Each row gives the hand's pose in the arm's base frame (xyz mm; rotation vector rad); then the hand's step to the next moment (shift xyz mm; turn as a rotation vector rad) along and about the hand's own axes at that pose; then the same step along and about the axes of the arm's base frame.
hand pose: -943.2 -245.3 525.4 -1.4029 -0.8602 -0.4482
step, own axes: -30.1 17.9 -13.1 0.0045 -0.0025 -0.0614
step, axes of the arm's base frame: -2.6 -16.2 -33.6 0.0167 -0.0587 0.0085
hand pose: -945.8 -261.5 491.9 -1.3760 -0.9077 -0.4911
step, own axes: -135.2 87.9 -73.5 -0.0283 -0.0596 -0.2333
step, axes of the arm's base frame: 7.2 -83.2 -156.3 -0.0018 -0.2409 0.0275
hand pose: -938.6 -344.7 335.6 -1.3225 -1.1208 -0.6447
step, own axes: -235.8 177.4 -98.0 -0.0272 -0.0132 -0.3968
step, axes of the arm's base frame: 94.6 -110.8 -274.7 0.0831 -0.3881 0.0287
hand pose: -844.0 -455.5 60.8 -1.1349 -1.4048 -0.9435
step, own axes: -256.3 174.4 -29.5 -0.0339 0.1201 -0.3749
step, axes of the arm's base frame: 176.4 -23.3 -255.6 0.2072 -0.3361 0.0145
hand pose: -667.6 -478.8 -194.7 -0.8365 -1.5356 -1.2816
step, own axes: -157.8 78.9 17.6 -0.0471 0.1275 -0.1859
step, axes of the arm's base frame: 120.3 44.4 -122.5 0.1749 -0.1498 0.0014
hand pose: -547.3 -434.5 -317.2 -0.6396 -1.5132 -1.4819
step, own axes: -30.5 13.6 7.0 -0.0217 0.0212 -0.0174
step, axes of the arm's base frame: 24.1 15.5 -18.5 0.0323 -0.0088 -0.0101
